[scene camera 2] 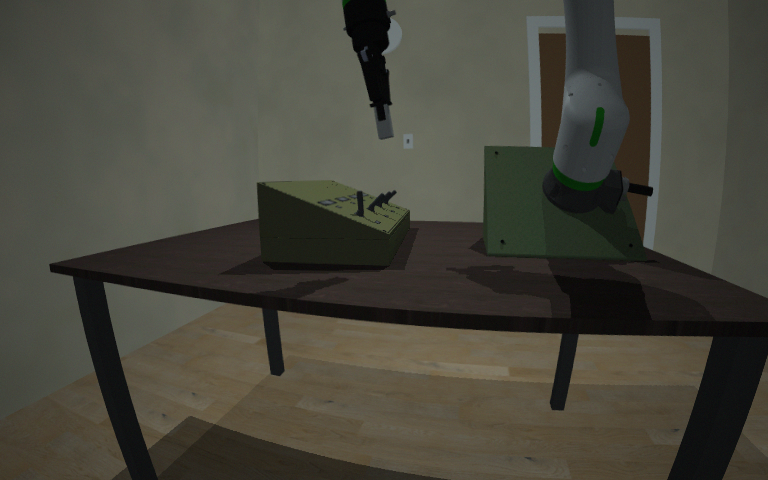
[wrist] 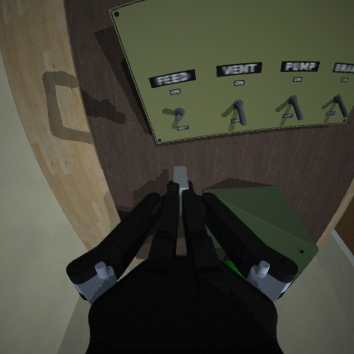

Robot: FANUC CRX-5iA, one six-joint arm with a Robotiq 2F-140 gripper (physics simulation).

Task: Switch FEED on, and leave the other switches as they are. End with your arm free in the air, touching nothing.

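Places are measured from the arm's base along level axes (x left, y back, z up), in centimetres.
Pixels of known places: gripper, between the fingertips: (scene camera 2: pixel 386 137) (wrist: pixel 179 175); arm's base, origin of its link: (scene camera 2: pixel 572 189).
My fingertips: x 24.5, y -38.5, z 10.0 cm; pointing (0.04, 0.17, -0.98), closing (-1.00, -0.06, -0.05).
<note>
Ahead of a thing's pixels: the offset from my fingertips to its middle. Level surfaces: height alone.
The olive switch panel @[dx -14.7, dy -16.5, dz -18.2 cm] (scene camera 2: pixel 317 246) (wrist: pixel 210 35) stands on the table. Its FEED lever @[dx +1.1, dy -5.4, dz -12.8 cm] (scene camera 2: pixel 360 203) (wrist: pixel 179 114) stands nearly upright in the scene view, unlike the others, and looks short in the wrist view. The VENT lever @[dx -10.9, dy -6.9, dz -13.3 cm] (wrist: pixel 241 112), the PUMP lever @[dx -22.6, dy -9.7, dz -13.3 cm] (wrist: pixel 297 108) and a fourth lever @[dx -34.2, dy -12.5, dz -13.3 cm] (wrist: pixel 341 106), its label cut off, lean toward the panel's low edge, away from their ON marks. My gripper (scene camera 2: pixel 385 135) (wrist: pixel 179 175) is shut and empty. It hangs in the air above the levers, clear of the panel and touching nothing visible.
A green sloped block (scene camera 2: pixel 512 198) (wrist: pixel 260 210) stands on the table @[dz -24.1 cm] (scene camera 2: pixel 441 305) to the right of the panel. A white arm section (scene camera 2: pixel 591 124) with a dark end hangs before the block in the scene view. A wall and a door are behind.
</note>
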